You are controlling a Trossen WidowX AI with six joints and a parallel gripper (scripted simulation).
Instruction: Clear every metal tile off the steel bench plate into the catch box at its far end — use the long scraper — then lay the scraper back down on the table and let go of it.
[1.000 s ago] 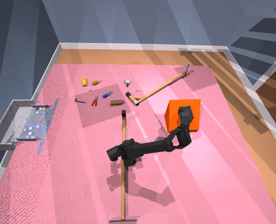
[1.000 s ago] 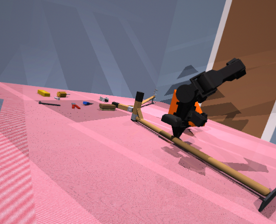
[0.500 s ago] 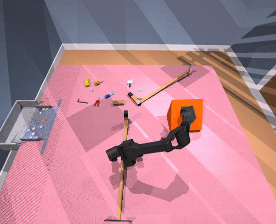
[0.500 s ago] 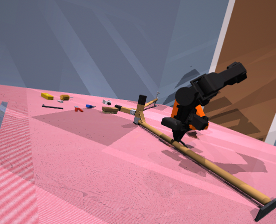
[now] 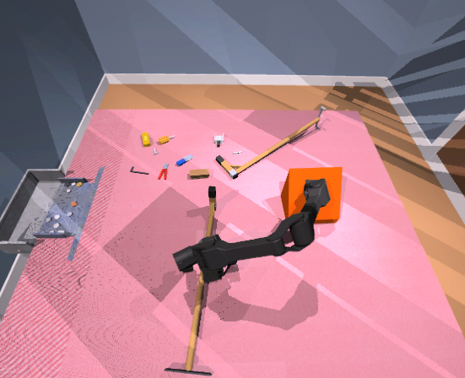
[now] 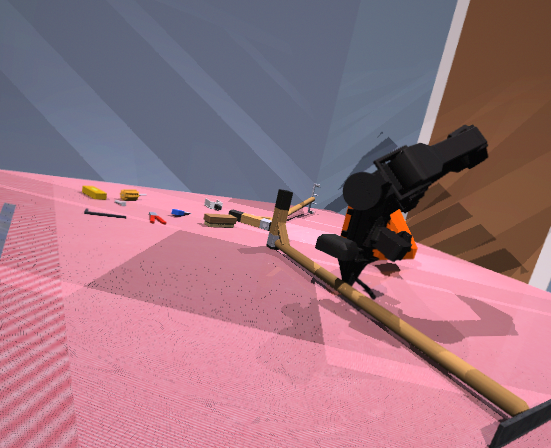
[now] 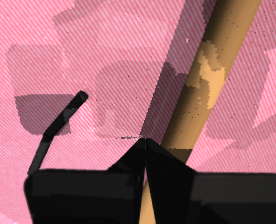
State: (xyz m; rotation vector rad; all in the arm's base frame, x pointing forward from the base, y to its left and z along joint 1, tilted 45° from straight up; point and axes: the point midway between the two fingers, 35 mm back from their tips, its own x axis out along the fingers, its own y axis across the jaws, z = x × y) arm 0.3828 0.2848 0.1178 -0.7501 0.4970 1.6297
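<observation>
Now: gripper tip 20 mm short of the long scraper, 30 mm to the right of it and 50 mm below it. The rest, counted from my gripper tip: wooden block 80 mm ahead, 430 mm to the right; black strip 70 mm behind, 10 mm to the right, 10 mm below; blue tool 160 mm ahead, 520 mm to the right.
</observation>
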